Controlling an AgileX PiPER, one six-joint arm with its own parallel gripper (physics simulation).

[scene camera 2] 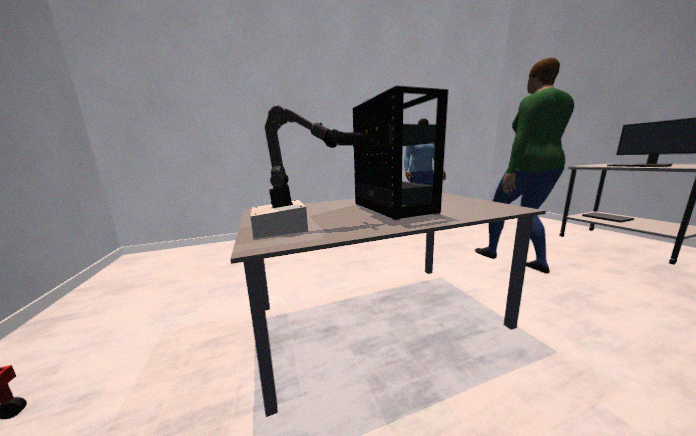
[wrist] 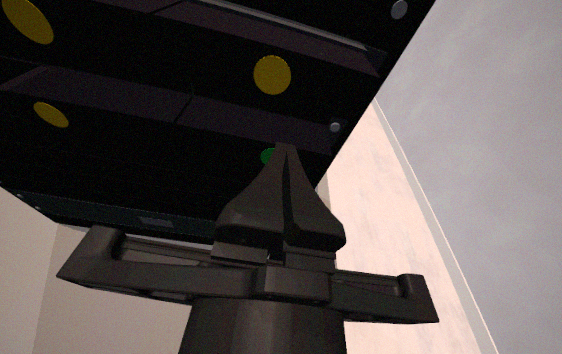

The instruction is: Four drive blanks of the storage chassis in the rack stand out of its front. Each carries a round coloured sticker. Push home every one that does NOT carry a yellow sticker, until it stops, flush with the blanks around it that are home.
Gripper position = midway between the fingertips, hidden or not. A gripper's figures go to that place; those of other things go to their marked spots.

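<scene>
My gripper [wrist: 282, 154]: 13 cm from the lens. Black rack [wrist: 151, 124]: 15 cm from the lens.
</scene>
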